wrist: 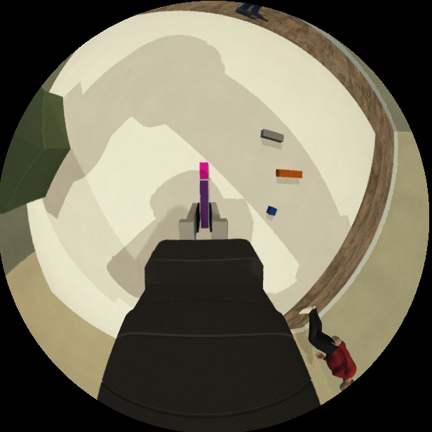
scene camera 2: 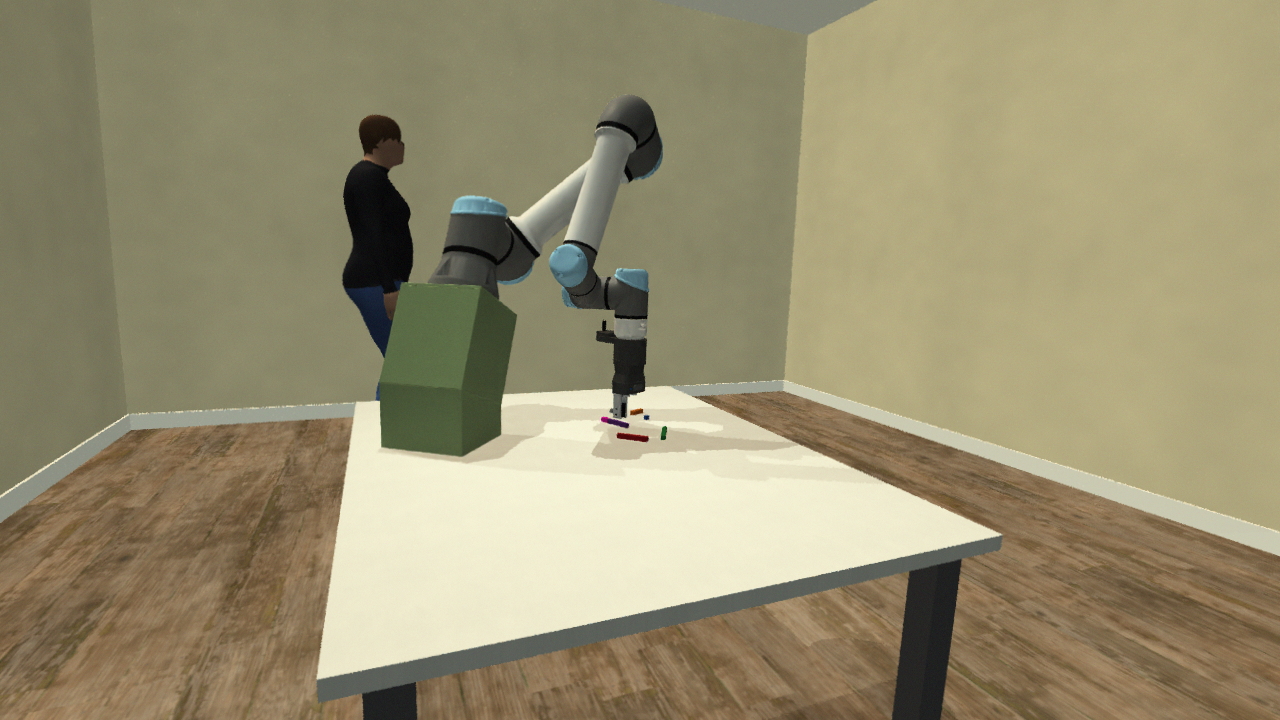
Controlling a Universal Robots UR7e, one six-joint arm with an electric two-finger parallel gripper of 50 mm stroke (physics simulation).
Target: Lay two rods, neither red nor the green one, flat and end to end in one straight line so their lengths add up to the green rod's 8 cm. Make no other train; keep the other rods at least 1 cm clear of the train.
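Frame: origin at the arm's base, x left, y ahead, z down, level; millimetres.
Where they show: gripper, between the fingertips: (scene camera 2: 619, 417); arm's base, origin of its link: (scene camera 2: 462, 299).
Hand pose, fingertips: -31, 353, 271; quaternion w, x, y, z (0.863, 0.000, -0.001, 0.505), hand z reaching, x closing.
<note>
Things, the pixels of their top centre, and the offset from my fingertips, as dx, dy, dz. Level surfaces: height alone.
- purple rod, centre of its top: (scene camera 2: 618, 421) +4, -3, +10
- shorter magenta rod, centre of its top: (scene camera 2: 605, 417) +41, -23, +10
- green rod, centre of its top: (scene camera 2: 664, 431) -101, +72, +10
- red rod, centre of its top: (scene camera 2: 632, 435) -117, -8, +10
- orange rod, centre of its top: (scene camera 2: 636, 409) +101, +78, +10
- short blue rod, centre of its top: (scene camera 2: 646, 415) +42, +83, +10
- white table, height of its surface: dz +20
A purple rod (scene camera 2: 618, 422) (wrist: 204, 192) and a shorter magenta rod (scene camera 2: 605, 419) (wrist: 204, 170) lie flat, end to end in one line, with at most a hairline gap visible in the wrist view. My gripper (scene camera 2: 619, 415) (wrist: 204, 211) is slightly open over the purple rod's near end, with narrow gaps beside the rod, and grips nothing. A green rod (scene camera 2: 664, 433) lies to the right of a red rod (scene camera 2: 631, 437). An orange rod (scene camera 2: 636, 411) (wrist: 289, 174), a short blue rod (scene camera 2: 646, 417) (wrist: 271, 211) and a grey rod (wrist: 272, 135) lie apart from the purple-magenta line.
The white table (scene camera 2: 626, 537) (wrist: 300, 90) carries the rods. The green robot pedestal (scene camera 2: 438, 358) (wrist: 35, 145) stands at the table's left. A person in black (scene camera 2: 377, 223) stands behind the pedestal. A person in red (wrist: 341, 362) shows beyond the table edge in the wrist view.
</note>
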